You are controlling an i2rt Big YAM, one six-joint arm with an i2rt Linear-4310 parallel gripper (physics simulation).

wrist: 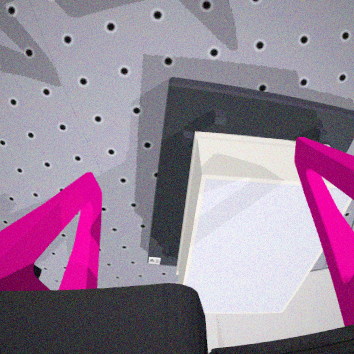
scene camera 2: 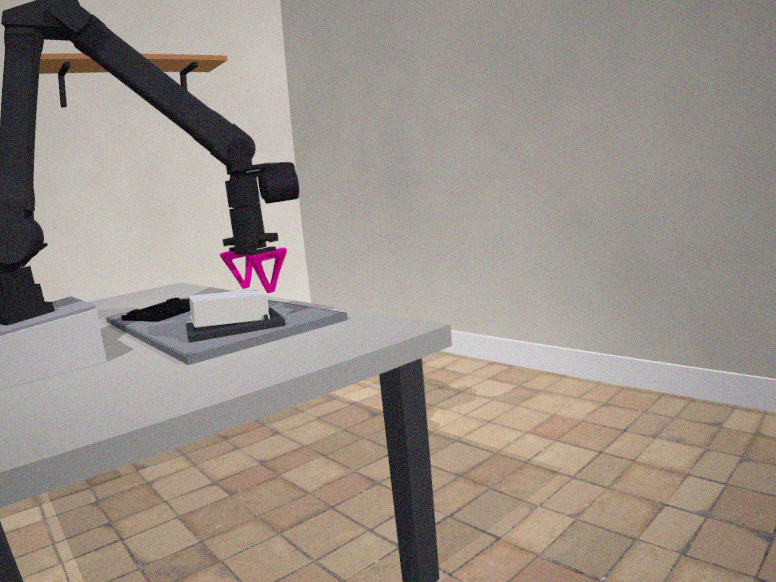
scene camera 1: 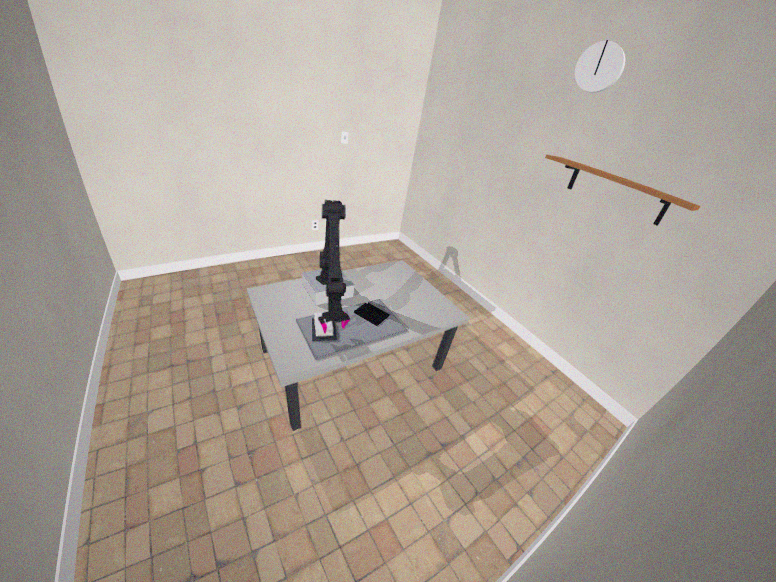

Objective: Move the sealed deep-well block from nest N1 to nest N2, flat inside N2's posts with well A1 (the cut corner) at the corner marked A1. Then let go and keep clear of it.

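Seen in the pictures: gripper, fingertip midpoint: (wrist: 193,165) (scene camera 2: 258,290) (scene camera 1: 333,330); arm's base at its link origin: (scene camera 2: 22,316) (scene camera 1: 327,279).
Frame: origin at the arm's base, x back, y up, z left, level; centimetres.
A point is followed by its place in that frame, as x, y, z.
Note:
The white sealed block (scene camera 1: 318,326) {-30.8, -1.8, -26.1} (scene camera 2: 228,310) {-26.4, -3.5, -25.2} (wrist: 250,245) {-30.7, -1.7, -22.0} sits in a dark nest (scene camera 2: 238,330) {-26.5, -6.8, -27.0} (wrist: 169,175) {-33.9, -6.2, -18.3}, which I take to be N1. A small A1 label (wrist: 154,260) {-25.7, -6.2, -13.2} shows at that nest's lower left corner in the wrist view. I cannot tell which block corner is cut. The other nest (scene camera 1: 372,313) {-34.2, -6.2, 7.5} (scene camera 2: 156,310) {-30.3, -6.2, 6.7}, black and low, holds no block; its posts and label are too small to read. My gripper (scene camera 1: 334,329) {-36.8, -2.4, -20.9} (scene camera 2: 257,288) {-36.8, -2.4, -20.9} (wrist: 193,165) {-36.8, -2.4, -20.9} is open, with magenta fingertips close above block height. In the wrist view, the right finger overlaps the block's right part and the left finger is well left of it.
Both nests are on a grey perforated board (scene camera 1: 351,343) {-45.4, -7.2, -16.1} (scene camera 2: 188,357) {-14.5, -7.5, -29.8} (wrist: 100,65) {-41.7, -7.3, -17.6} on the grey table (scene camera 1: 275,306) {2.7, -8.6, -33.2} (scene camera 2: 351,341) {-32.9, -8.6, -45.6}. The arm's base stands on a light plinth (scene camera 2: 56,344) {-1.2, -3.9, -12.0} behind the board. A wooden wall shelf (scene camera 1: 620,181) (scene camera 2: 144,63) is far from the arm.

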